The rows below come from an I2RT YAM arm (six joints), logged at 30 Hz.
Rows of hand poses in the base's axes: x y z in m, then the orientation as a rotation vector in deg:
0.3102 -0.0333 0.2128 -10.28 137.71 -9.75
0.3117 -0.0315 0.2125 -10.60 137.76 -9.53
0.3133 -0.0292 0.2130 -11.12 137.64 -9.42
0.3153 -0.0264 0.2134 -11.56 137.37 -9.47
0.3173 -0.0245 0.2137 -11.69 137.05 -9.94
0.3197 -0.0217 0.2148 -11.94 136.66 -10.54
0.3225 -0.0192 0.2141 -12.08 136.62 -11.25
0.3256 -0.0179 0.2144 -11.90 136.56 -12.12
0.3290 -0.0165 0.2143 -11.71 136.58 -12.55
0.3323 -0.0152 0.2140 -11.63 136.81 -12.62
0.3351 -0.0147 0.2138 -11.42 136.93 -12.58
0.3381 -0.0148 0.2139 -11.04 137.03 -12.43
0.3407 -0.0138 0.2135 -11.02 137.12 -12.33
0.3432 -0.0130 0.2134 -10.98 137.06 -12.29
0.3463 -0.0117 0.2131 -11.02 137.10 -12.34
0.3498 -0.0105 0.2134 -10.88 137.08 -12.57
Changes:
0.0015 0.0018 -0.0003 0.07 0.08 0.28
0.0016 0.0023 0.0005 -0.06 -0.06 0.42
0.0020 0.0028 0.0004 -0.16 -0.22 0.33
0.0020 0.0019 0.0003 -0.37 -0.31 0.00
0.0024 0.0028 0.0011 -0.50 -0.36 0.05
0.0028 0.0025 -0.0007 -0.55 -0.03 -0.10
0.0031 0.0013 0.0003 -0.58 -0.08 -0.37
0.0034 0.0014 -0.0001 -0.26 0.00 -0.26
0.0033 0.0013 -0.0003 -0.03 0.22 -0.11
0.0028 0.0005 -0.0002 0.09 0.09 -0.15
0.0030 -0.0001 0.0001 0.22 0.05 -0.24
0.0026 0.0010 -0.0004 0.08 0.09 0.00
0.0025 0.0008 -0.0001 0.04 -0.06 -0.01
0.0031 0.0013 -0.0003 -0.05 0.04 0.01
0.0035 0.0012 0.0003 -0.13 -0.04 -0.16

